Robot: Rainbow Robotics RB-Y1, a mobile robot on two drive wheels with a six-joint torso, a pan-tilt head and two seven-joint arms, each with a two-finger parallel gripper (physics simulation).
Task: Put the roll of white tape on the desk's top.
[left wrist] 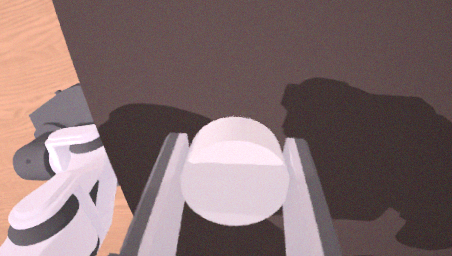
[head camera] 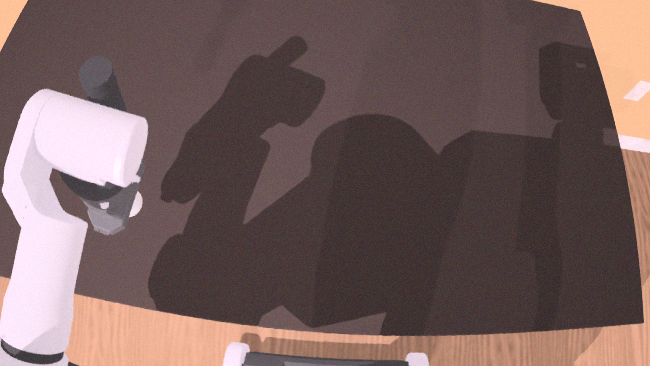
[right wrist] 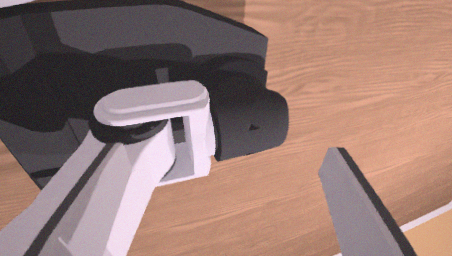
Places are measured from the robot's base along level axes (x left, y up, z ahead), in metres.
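Where they show: left gripper, between the fingertips: (left wrist: 235,149) (head camera: 126,201); right gripper, between the fingertips: (right wrist: 225,158).
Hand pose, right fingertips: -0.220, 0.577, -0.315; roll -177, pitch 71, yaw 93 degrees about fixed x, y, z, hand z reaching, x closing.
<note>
After its pixels a point has its place, as x, y, z.
The roll of white tape (head camera: 136,204) @(0.283, 0.848, 0.286) (left wrist: 235,192) @(0.302, 0.852, 0.292) is held between the fingers of my left gripper (head camera: 119,216) @(0.311, 0.834, 0.293) (left wrist: 235,149) @(0.311, 0.834, 0.293). In the head view it is mostly hidden behind the fingers. My left gripper is shut on it, above the left part of the dark desk's top (head camera: 425,65) @(-0.158, 0.721, 0.640) (left wrist: 210,50) @(0.341, 0.721, 0.275). Shadows of the arm and body fall across the desk. How high the tape hangs is hard to tell. My right gripper (right wrist: 225,158) @(-0.220, 0.577, -0.315) is wide open and empty over the wood floor, away from the desk. Its left finger overlaps white arm parts in the right wrist view.
The desk's near edge curves across the bottom of the head view, with wood floor (head camera: 150,325) @(0.606, 0.001, 0.107) (left wrist: 30,40) @(0.419, 0.001, -0.562) (right wrist: 350,65) @(0.036, 0.000, -1.046) beyond it. An orange wall with a white outlet (head camera: 638,91) @(-1.050, 0.400, 0.920) stands at the right. The robot's dark base (right wrist: 150,30) @(-0.180, 0.169, -0.290) shows in the right wrist view.
</note>
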